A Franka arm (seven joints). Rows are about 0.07 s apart.
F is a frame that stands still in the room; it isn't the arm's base.
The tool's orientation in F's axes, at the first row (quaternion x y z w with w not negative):
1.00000, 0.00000, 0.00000, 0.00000
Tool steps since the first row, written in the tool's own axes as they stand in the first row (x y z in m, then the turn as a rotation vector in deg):
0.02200, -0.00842, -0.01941, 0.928, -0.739, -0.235
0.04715, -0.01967, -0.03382, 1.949, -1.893, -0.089
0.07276, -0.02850, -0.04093, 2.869, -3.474, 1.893
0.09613, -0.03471, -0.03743, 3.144, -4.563, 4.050
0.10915, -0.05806, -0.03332, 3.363, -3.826, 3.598
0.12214, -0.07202, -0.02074, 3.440, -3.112, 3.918
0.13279, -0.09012, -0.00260, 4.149, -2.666, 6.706
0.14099, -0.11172, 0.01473, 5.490, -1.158, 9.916
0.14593, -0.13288, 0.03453, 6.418, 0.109, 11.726
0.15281, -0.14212, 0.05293, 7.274, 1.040, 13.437
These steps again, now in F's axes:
0.02200, 0.00842, 0.01941, 0.928, 0.739, 0.235
0.04715, 0.01967, 0.03382, 1.949, 1.893, 0.089
0.07276, 0.02850, 0.04093, 2.869, 3.474, -1.893
0.09613, 0.03471, 0.03743, 3.144, 4.563, -4.050
0.10915, 0.05806, 0.03332, 3.363, 3.826, -3.598
0.12214, 0.07202, 0.02074, 3.440, 3.112, -3.918
0.13279, 0.09012, 0.00260, 4.149, 2.666, -6.706
0.14099, 0.11172, -0.01473, 5.490, 1.158, -9.916
0.14593, 0.13288, -0.03453, 6.418, -0.109, -11.726
0.15281, 0.14212, -0.05293, 7.274, -1.040, -13.437

